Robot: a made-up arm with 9 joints. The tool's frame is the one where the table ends. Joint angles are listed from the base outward.
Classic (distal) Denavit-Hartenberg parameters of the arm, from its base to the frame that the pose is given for. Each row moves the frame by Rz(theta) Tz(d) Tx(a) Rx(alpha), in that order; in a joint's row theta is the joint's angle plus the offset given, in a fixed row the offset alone. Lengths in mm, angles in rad.
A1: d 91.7  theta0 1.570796  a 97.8  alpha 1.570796
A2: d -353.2  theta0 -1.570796  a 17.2  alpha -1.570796
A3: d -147.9  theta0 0  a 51.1  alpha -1.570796
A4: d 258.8  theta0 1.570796  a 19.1  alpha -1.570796
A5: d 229.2  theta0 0  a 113.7  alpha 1.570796
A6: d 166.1  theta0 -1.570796  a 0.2  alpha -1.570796
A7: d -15.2  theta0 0  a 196.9  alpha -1.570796
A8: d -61.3  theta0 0  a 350.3  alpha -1.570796
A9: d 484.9  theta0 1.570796  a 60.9  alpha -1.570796
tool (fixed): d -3.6  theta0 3.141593  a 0  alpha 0
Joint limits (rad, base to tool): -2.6..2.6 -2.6..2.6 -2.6..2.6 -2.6..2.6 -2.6..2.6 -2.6..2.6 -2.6..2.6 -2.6..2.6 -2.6..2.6
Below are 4 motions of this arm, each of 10 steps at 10 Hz.
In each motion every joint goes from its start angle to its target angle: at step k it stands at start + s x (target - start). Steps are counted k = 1, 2, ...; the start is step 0. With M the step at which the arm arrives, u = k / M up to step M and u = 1 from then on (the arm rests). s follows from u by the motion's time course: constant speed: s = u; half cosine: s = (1 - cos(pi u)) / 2; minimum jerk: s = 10 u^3 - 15 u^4 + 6 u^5.
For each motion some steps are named. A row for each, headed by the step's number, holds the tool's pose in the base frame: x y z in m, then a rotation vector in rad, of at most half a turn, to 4 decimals.
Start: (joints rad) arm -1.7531 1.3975 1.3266 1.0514 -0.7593 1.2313 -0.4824 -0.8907 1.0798
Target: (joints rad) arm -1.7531 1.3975 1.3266 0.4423 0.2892 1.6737 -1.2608 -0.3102 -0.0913
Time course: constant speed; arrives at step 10
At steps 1, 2, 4, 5, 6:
1: -0.9285 0.7887 0.0227 -0.9085 2.5477 -0.9077
2: -0.9448 0.7665 0.0033 -0.8922 2.4189 -0.7818
4: -0.9654 0.7269 -0.0577 -0.8381 2.1439 -0.5919
5: -0.9677 0.7118 -0.0991 -0.8031 1.9996 -0.5248
6: -0.9633 0.7014 -0.1472 -0.7643 1.8513 -0.4746

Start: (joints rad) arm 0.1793 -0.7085 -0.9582 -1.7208 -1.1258 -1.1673 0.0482 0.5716 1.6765
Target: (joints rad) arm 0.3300 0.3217 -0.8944 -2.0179 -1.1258 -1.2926 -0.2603 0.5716 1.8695
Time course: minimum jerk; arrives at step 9
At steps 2, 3, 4, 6, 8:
2: -0.3837 -0.7217 0.5861 2.2004 0.6818 2.0236
3: -0.3343 -0.8086 0.4649 -2.1608 -0.5633 -2.0453
4: -0.2677 -0.8927 0.2708 -1.9514 -0.3523 -1.9326
6: -0.1601 -0.9049 -0.1860 -1.5124 0.0908 -1.6735
8: -0.1349 -0.8231 -0.4115 -1.2966 0.3148 -1.5288

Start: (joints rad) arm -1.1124 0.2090 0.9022 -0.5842 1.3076 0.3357 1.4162 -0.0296 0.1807
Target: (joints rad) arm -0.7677 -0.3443 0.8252 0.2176 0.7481 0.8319 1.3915 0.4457 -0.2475
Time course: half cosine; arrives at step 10
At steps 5, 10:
5: -0.1842 0.7952 0.1691 0.4035 -1.0715 0.0355
10: -0.5934 0.6171 0.0091 0.2876 -0.5072 0.6564

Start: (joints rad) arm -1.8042 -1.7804 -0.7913 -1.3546 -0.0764 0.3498 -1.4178 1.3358 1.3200
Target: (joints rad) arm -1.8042 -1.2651 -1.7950 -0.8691 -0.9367 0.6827 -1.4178 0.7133 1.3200
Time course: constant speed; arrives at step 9
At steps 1, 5, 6, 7, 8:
1: 0.2938 0.6572 0.3099 2.2784 1.1225 -1.3568
5: 0.1392 0.6658 0.0870 1.8545 1.1632 -1.4141
6: 0.1145 0.6437 0.0250 1.7674 1.1313 -1.4159
7: 0.0993 0.6128 -0.0358 1.6911 1.0871 -1.4115
8: 0.0947 0.5744 -0.0933 1.6263 1.0333 -1.3999

